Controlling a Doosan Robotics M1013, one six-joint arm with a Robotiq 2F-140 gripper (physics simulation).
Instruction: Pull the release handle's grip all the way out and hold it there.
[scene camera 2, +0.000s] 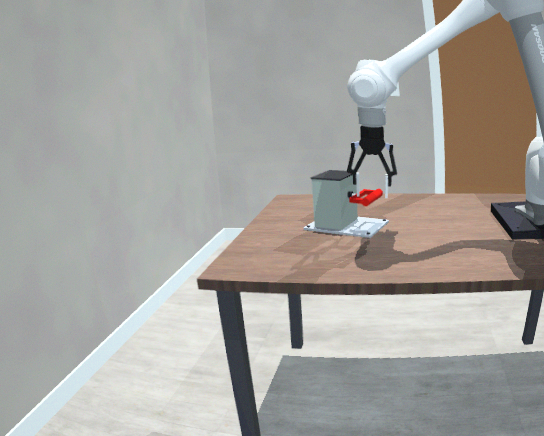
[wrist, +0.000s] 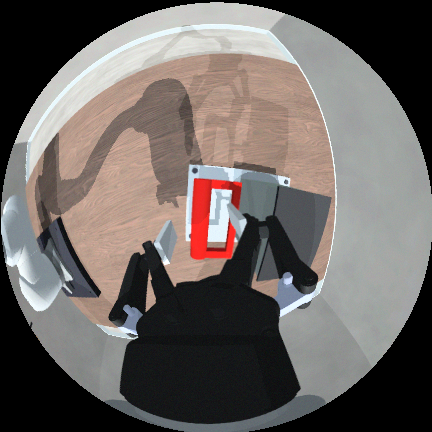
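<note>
The release handle's red grip (scene camera 2: 373, 196) (wrist: 201, 220) is a thick bar on a rectangular frame, on the side of a grey-green box (scene camera 2: 332, 205) (wrist: 259, 197) with a dark lid (scene camera 2: 332, 175) (wrist: 300, 230). My gripper (scene camera 2: 372, 186) (wrist: 200, 220) points down over the handle, partly open, with nothing between its fingers. Its pale fingertips reach down to about the handle's height. One fingertip is on the box side, over the frame's opening and inner bar; the other is beyond the grip's outer side. Contact cannot be told.
The box stands on a light base plate (scene camera 2: 378, 223) (wrist: 215, 170) with screws at its corners, on a brown wooden table (scene camera 2: 240, 260) (wrist: 125, 175). The robot's dark base block (scene camera 2: 505, 220) (wrist: 75, 260) is at the table's other side. The arm's shadow falls across the table.
</note>
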